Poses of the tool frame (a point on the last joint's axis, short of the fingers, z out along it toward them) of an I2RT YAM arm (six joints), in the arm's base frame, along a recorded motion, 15 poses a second.
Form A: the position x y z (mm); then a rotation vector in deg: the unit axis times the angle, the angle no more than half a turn.
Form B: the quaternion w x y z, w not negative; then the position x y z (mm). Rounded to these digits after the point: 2 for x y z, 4 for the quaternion.
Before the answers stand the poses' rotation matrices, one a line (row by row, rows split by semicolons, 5 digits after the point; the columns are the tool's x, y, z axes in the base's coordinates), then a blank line. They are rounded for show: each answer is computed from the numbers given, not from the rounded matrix.
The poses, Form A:
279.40 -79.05 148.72 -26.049 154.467 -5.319
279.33 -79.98 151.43 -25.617 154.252 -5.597
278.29 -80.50 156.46 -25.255 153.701 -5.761
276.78 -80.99 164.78 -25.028 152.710 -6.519
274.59 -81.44 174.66 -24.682 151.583 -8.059
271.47 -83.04 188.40 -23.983 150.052 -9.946
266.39 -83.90 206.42 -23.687 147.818 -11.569
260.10 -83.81 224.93 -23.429 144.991 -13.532
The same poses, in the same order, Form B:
-0.86571 -0.30086 0.40003; -0.32766 0.94479 0.00147; -0.37839 -0.12980 -0.91650
-0.86543 -0.29511 0.40489; -0.32367 0.94617 -0.00222; -0.38244 -0.13297 -0.91436
-0.86240 -0.29048 0.41460; -0.32070 0.94718 -0.00347; -0.39169 -0.13595 -0.91000
-0.85570 -0.28572 0.43144; -0.32145 0.94687 -0.01049; -0.40552 -0.14766 -0.90208
-0.84832 -0.27697 0.45127; -0.32325 0.94592 -0.02711; -0.41936 -0.16887 -0.89198
-0.83848 -0.26218 0.47771; -0.32294 0.94520 -0.04808; -0.43892 -0.19458 -0.87720
-0.82086 -0.25166 0.51269; -0.32836 0.94244 -0.06312; -0.46730 -0.22016 -0.85625
-0.79682 -0.23854 0.55514; -0.33714 0.93797 -0.08089; -0.50141 -0.25161 -0.82782

0.2016 -0.1628 0.9653 -0.0332 279.40 -79.05 148.72
0.2039 -0.1603 0.9651 -0.0350 279.33 -79.98 151.43
0.2090 -0.1584 0.9643 -0.0361 278.29 -80.50 156.46
0.2174 -0.1577 0.9624 -0.0411 276.78 -80.99 164.78
0.2267 -0.1563 0.9600 -0.0510 274.59 -81.44 174.66
0.2395 -0.1529 0.9567 -0.0634 271.47 -83.04 188.40
0.2576 -0.1524 0.9513 -0.0745 266.39 -83.90 206.42
0.2799 -0.1525 0.9437 -0.0881 260.10 -83.81 224.93

